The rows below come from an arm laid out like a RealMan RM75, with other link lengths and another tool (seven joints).
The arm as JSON. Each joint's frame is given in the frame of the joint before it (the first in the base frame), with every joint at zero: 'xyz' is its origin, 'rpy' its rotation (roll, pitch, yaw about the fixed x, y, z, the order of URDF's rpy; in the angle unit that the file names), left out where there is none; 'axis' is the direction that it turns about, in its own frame. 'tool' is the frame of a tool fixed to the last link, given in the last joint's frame.
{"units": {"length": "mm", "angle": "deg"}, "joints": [
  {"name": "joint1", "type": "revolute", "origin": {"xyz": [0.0, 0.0, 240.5], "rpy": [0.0, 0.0, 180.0]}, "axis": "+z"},
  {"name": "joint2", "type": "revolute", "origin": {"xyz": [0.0, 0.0, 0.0], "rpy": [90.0, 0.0, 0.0]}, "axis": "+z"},
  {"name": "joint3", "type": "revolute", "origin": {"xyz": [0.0, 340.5, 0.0], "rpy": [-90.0, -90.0, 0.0]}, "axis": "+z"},
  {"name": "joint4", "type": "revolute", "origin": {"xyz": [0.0, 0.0, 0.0], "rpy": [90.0, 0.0, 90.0]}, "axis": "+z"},
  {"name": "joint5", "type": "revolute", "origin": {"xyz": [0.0, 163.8, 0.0], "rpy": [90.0, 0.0, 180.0]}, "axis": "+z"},
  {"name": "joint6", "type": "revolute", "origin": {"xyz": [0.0, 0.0, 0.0], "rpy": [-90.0, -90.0, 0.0]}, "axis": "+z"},
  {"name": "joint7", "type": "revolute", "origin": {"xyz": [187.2, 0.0, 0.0], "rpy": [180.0, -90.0, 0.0]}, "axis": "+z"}
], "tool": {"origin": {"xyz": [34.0, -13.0, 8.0], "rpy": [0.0, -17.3, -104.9]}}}
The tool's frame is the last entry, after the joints.
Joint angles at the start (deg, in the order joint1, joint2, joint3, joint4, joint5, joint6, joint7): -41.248 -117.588 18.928 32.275 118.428 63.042 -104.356
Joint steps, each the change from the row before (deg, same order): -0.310 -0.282 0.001 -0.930 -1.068 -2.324 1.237; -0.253 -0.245 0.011 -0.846 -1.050 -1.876 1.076; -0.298 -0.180 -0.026 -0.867 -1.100 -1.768 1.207; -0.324 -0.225 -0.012 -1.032 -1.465 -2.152 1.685; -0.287 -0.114 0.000 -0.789 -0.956 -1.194 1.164; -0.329 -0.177 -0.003 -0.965 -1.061 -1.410 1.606; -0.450 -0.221 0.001 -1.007 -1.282 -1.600 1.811; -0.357 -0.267 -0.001 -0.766 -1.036 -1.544 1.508; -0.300 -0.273 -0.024 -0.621 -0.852 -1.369 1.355; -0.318 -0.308 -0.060 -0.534 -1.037 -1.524 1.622
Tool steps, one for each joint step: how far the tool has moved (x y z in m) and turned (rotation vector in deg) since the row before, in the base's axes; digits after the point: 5 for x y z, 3 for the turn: -0.00109 0.00454 -0.00179 1.333 0.320 0.822; -0.00069 0.00349 -0.00165 1.065 0.130 0.691; -0.00040 0.00356 -0.00119 1.060 0.184 0.575; -0.00082 0.00403 -0.00140 1.330 0.350 0.687; 0.00042 0.00239 -0.00144 0.660 0.170 0.257; 0.00034 0.00234 -0.00262 0.673 0.412 0.246; 0.00109 0.00303 -0.00274 0.804 0.459 0.247; 0.00027 0.00246 -0.00277 0.688 0.495 0.421; 0.00004 0.00190 -0.00276 0.559 0.514 0.406; -0.00010 0.00227 -0.00228 0.774 0.682 0.435
